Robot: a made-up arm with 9 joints. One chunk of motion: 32 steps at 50 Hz.
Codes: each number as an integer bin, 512 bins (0 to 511) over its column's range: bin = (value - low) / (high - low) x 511, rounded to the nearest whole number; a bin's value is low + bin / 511 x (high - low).
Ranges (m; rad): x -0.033..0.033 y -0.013..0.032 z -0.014..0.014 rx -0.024..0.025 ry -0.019..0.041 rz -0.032..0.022
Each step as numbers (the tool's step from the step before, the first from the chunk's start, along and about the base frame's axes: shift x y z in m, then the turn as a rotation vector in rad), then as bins.
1 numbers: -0.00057 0.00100 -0.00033 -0.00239 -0.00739 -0.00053
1 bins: 251 159 249 225 99 298
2 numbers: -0.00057 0.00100 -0.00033 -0.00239 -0.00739 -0.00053
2 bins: 251 159 249 225 99 298
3 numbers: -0.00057 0.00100 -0.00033 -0.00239 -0.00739 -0.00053
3 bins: 251 159 249 225 99 298
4 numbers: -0.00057 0.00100 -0.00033 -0.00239 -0.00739 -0.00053
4 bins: 251 159 249 225 99 298
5 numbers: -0.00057 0.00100 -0.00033 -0.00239 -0.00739 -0.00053
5 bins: 251 159 249 225 99 298
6 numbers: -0.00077 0.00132 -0.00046 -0.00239 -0.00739 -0.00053
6 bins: 250 163 247 225 99 298
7 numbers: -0.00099 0.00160 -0.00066 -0.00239 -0.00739 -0.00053
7 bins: 248 166 243 225 99 298
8 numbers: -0.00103 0.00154 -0.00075 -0.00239 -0.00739 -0.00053
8 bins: 248 165 242 225 99 298
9 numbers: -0.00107 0.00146 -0.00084 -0.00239 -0.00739 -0.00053
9 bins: 247 164 240 225 99 298
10 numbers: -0.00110 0.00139 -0.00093 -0.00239 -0.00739 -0.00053
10 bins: 247 163 239 225 99 298
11 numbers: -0.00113 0.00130 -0.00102 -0.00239 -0.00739 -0.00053
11 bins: 247 162 237 225 99 298
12 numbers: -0.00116 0.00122 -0.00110 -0.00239 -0.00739 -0.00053
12 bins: 247 161 235 225 99 298
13 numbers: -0.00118 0.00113 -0.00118 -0.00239 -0.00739 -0.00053
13 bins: 246 160 234 225 99 298
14 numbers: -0.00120 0.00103 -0.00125 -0.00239 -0.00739 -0.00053
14 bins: 246 159 233 225 99 298
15 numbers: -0.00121 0.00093 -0.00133 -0.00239 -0.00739 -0.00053
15 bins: 246 158 231 225 99 298
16 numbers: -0.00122 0.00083 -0.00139 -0.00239 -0.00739 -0.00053
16 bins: 246 157 230 225 99 298
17 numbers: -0.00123 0.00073 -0.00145 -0.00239 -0.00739 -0.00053
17 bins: 246 156 229 225 99 298
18 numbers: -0.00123 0.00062 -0.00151 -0.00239 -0.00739 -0.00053
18 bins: 246 155 228 225 99 298
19 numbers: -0.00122 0.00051 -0.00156 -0.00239 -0.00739 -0.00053
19 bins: 246 153 227 225 99 298
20 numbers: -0.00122 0.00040 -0.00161 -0.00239 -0.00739 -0.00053
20 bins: 246 152 226 225 99 298
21 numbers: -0.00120 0.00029 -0.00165 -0.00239 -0.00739 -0.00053
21 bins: 246 151 225 225 99 298
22 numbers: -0.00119 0.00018 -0.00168 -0.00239 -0.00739 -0.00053
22 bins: 246 150 225 225 99 298
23 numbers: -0.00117 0.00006 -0.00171 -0.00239 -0.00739 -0.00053
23 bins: 246 148 224 225 99 298
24 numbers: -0.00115 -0.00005 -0.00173 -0.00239 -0.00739 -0.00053
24 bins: 247 147 224 225 99 298
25 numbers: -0.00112 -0.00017 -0.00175 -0.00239 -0.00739 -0.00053
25 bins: 247 146 224 225 99 298
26 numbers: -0.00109 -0.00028 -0.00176 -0.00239 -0.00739 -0.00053
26 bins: 247 144 223 225 99 298
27 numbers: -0.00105 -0.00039 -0.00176 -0.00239 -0.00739 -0.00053
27 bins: 247 143 223 225 99 298
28 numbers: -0.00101 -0.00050 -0.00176 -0.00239 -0.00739 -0.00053
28 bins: 248 142 223 225 99 298
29 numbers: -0.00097 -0.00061 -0.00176 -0.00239 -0.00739 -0.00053
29 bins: 248 141 223 225 99 298
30 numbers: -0.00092 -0.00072 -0.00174 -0.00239 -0.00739 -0.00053
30 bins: 248 139 224 225 99 298
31 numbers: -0.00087 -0.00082 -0.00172 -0.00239 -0.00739 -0.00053
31 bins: 249 138 224 225 99 298
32 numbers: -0.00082 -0.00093 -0.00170 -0.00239 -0.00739 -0.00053
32 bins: 249 137 224 225 99 298
